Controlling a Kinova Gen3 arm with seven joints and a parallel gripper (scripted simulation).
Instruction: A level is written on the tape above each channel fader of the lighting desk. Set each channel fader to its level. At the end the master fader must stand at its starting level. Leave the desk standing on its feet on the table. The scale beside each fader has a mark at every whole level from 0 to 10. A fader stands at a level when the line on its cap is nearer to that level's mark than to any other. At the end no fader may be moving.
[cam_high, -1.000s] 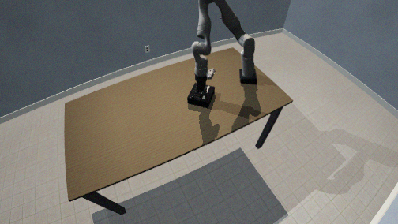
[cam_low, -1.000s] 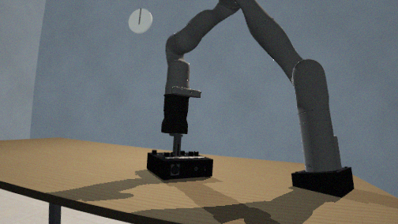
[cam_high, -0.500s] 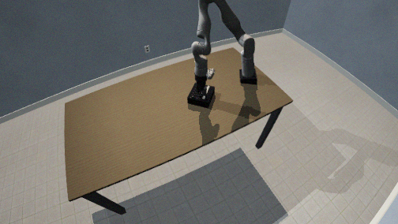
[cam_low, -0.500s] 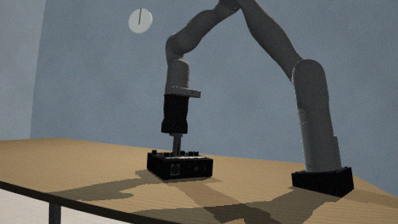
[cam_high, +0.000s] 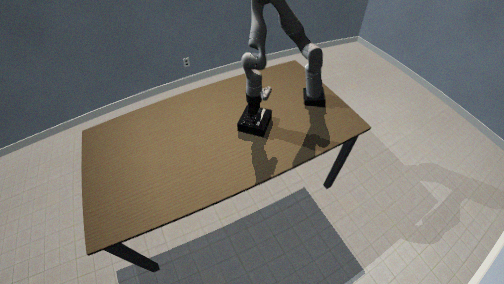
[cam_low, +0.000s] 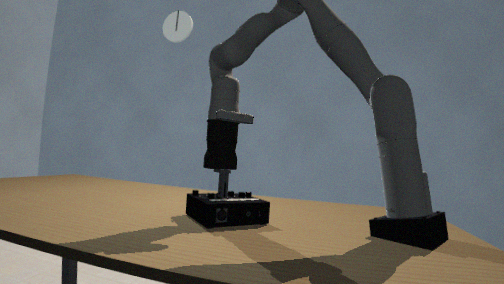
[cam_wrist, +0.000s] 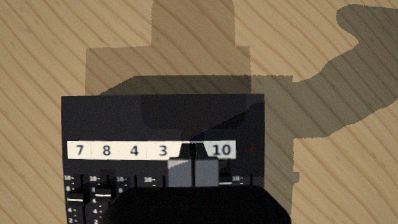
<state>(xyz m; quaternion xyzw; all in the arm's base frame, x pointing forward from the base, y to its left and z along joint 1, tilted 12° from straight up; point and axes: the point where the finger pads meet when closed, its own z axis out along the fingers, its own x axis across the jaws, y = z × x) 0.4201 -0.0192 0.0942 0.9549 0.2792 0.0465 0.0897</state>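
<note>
My hand is 70 mm short of the master fader cap, 30 mm to the left of it and 10 mm above it.
</note>
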